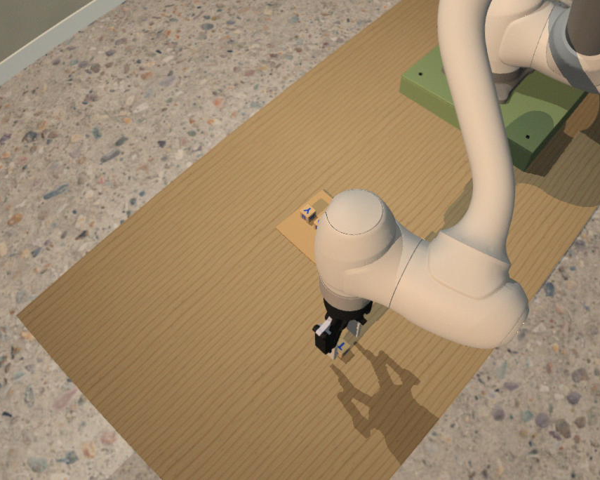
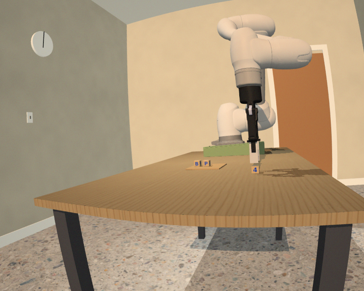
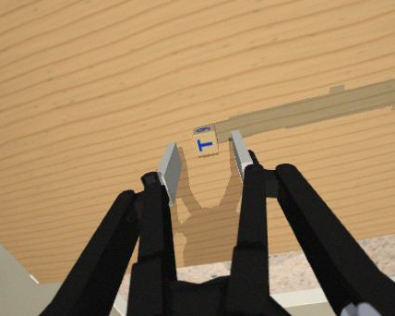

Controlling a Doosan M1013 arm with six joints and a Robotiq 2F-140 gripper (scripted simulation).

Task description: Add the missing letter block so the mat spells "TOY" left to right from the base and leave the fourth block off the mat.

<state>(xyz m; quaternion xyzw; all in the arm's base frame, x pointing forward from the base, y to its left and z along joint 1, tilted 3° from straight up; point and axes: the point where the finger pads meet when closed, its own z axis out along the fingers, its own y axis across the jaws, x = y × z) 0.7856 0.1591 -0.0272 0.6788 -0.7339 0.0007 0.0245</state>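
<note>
The T block lies 6 cm below my hand. Also, from my hand: O block (20 cm to the right, 18 cm behind, 5 cm below); Y block (24 cm to the right, 19 cm behind, 5 cm below); tan mat (20 cm to the right, 18 cm behind, 7 cm below).
</note>
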